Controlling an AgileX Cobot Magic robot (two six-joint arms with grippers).
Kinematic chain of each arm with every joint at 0, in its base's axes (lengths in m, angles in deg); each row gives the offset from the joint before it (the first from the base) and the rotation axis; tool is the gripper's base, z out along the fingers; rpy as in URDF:
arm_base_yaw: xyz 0 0 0.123 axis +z
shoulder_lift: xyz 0 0 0 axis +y
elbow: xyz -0.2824 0 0.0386 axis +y
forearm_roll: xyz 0.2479 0 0.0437 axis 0.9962 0 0.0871
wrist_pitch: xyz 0 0 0 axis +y
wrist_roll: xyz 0.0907 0 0.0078 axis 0.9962 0 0.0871
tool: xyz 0 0 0 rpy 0 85 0
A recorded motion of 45 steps. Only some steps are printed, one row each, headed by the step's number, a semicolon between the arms.
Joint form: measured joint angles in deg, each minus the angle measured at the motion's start. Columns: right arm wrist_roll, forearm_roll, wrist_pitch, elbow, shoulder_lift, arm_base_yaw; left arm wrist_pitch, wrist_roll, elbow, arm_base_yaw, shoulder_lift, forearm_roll.
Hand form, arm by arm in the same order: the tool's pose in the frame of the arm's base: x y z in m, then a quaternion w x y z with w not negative. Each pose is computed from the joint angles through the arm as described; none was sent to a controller.
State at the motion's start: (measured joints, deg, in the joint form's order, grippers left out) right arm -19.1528 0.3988 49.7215 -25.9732 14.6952 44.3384; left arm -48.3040 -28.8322 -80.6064 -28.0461 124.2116 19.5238
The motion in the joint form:
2: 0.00 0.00 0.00 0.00 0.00 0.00; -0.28 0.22 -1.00 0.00 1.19 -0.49
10: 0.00 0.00 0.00 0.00 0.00 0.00; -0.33 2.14 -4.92 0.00 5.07 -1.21
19: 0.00 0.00 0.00 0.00 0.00 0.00; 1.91 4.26 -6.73 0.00 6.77 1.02
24: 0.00 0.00 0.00 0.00 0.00 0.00; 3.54 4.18 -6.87 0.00 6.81 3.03
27: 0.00 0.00 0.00 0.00 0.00 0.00; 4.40 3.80 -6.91 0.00 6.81 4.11
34: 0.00 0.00 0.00 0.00 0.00 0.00; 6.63 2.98 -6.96 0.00 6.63 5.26
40: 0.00 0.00 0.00 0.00 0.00 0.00; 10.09 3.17 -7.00 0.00 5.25 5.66
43: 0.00 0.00 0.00 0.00 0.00 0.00; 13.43 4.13 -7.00 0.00 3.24 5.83
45: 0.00 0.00 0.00 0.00 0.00 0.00; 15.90 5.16 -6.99 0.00 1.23 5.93
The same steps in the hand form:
2: 0.0333 0.0333 0.2730 0.46161 -0.46274 0.74928 0.10662; 0.4234 -0.2508 0.2032 0.66578 0.16214 0.63614 -0.35463
10: 0.0333 0.0333 0.2730 0.46161 -0.46274 0.74928 0.10662; 0.4361 -0.2566 0.1901 0.67270 0.16658 0.63347 -0.34415
19: 0.0333 0.0333 0.2730 0.46161 -0.46274 0.74928 0.10662; 0.4406 -0.2609 0.1803 0.66784 0.19768 0.64148 -0.32159
24: 0.0333 0.0333 0.2730 0.46161 -0.46274 0.74928 0.10662; 0.4401 -0.2623 0.1775 0.65927 0.21452 0.64875 -0.31380
27: 0.0333 0.0333 0.2730 0.46161 -0.46274 0.74928 0.10662; 0.4397 -0.2629 0.1761 0.65372 0.22158 0.65316 -0.31134
34: 0.0333 0.0333 0.2730 0.46161 -0.46274 0.74928 0.10662; 0.4398 -0.2630 0.1742 0.64214 0.22655 0.66563 -0.30539
40: 0.0333 0.0333 0.2730 0.46161 -0.46274 0.74928 0.10662; 0.4397 -0.2613 0.1814 0.63573 0.23029 0.67723 -0.29014
43: 0.0333 0.0333 0.2730 0.46161 -0.46274 0.74928 0.10662; 0.4387 -0.2589 0.1942 0.63538 0.23605 0.68310 -0.27193
45: 0.0333 0.0333 0.2730 0.46161 -0.46274 0.74928 0.10662; 0.4370 -0.2565 0.2083 0.63887 0.24144 0.68367 -0.25719

